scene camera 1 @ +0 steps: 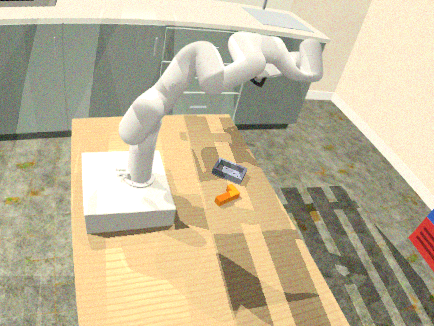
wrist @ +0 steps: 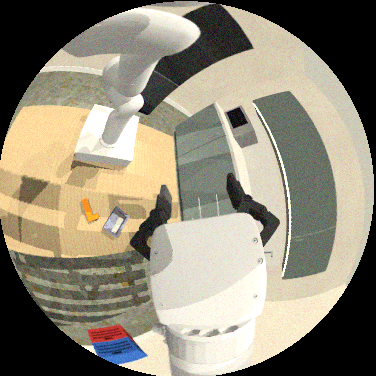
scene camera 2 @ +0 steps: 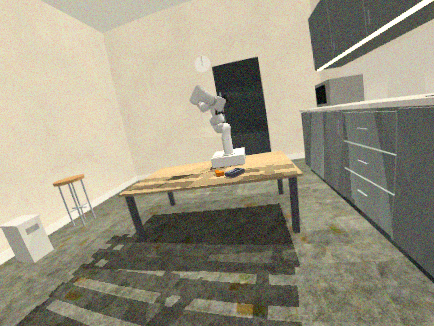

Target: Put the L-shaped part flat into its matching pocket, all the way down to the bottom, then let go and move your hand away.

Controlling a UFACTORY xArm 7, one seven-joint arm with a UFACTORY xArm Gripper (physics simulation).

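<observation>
The orange L-shaped part lies flat on the wooden table, outside the pocket. The grey-blue tray with the pocket stands close beside it, apart from it. The pocket's floor shows light patches; its exact outline is too small to tell. My gripper is open with nothing between its fingers. It is high above the table and off to the side of the part and the tray, pointing toward the cabinets. In scene camera 1 the arm hides most of it.
The white robot base block stands on the table near the part and tray. Grey-green cabinets with a white counter are beyond the table. A stool and a white bin stand on the floor.
</observation>
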